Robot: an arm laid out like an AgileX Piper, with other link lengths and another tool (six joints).
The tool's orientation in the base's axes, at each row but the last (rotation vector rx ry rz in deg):
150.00 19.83 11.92
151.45 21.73 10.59
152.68 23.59 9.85
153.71 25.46 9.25
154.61 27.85 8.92
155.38 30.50 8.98
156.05 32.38 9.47
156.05 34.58 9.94
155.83 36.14 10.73
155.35 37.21 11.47
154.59 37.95 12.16
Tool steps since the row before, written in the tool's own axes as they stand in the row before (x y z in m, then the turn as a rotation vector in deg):
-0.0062 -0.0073 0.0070 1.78 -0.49 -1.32
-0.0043 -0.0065 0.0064 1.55 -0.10 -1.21
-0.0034 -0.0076 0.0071 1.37 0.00 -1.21
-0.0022 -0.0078 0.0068 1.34 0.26 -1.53
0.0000 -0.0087 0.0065 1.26 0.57 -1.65
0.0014 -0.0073 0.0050 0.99 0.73 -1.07
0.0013 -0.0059 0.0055 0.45 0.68 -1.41
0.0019 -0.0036 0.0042 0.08 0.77 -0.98
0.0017 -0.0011 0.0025 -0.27 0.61 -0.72
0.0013 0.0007 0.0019 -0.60 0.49 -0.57
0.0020 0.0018 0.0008 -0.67 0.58 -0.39
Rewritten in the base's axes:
-0.0060 0.0013 -0.0102 1.33 1.51 1.06
-0.0044 0.0016 -0.0089 1.22 1.06 1.13
-0.0039 0.0026 -0.0099 1.08 0.91 1.16
-0.0031 0.0034 -0.0095 1.06 0.80 1.56
-0.0016 0.0052 -0.0094 1.07 0.55 1.79
-0.0003 0.0051 -0.0073 0.97 0.11 1.30
0.0000 0.0038 -0.0072 0.40 0.05 1.58
0.0011 0.0026 -0.0051 0.18 -0.32 1.19
0.0016 0.0009 -0.0026 -0.14 -0.42 0.88
0.0018 -0.0005 -0.0014 -0.45 -0.52 0.67
0.0027 -0.0008 0.0000 -0.43 -0.68 0.54

